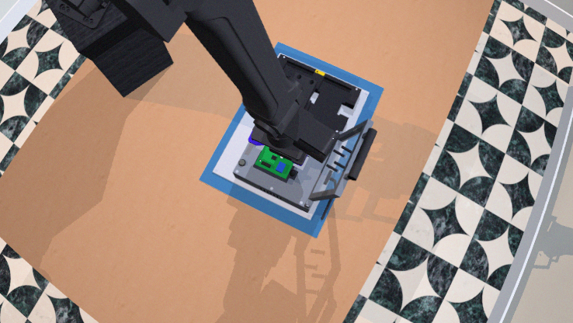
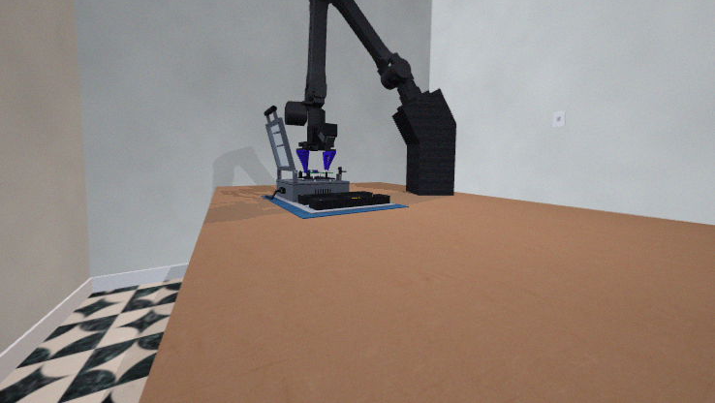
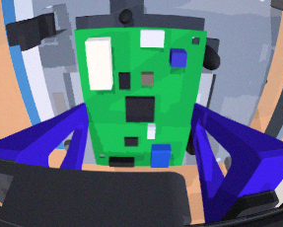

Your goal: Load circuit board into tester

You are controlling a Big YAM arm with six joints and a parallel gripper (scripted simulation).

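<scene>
Right now my hand is right at the green circuit board. Also, from my hand: black plate: 20 mm below, 10 mm to the left, 10 mm ahead; tester: 40 mm to the left, 40 mm ahead, 20 mm above; dark latch hook: 60 mm to the left, 60 mm behind.
</scene>
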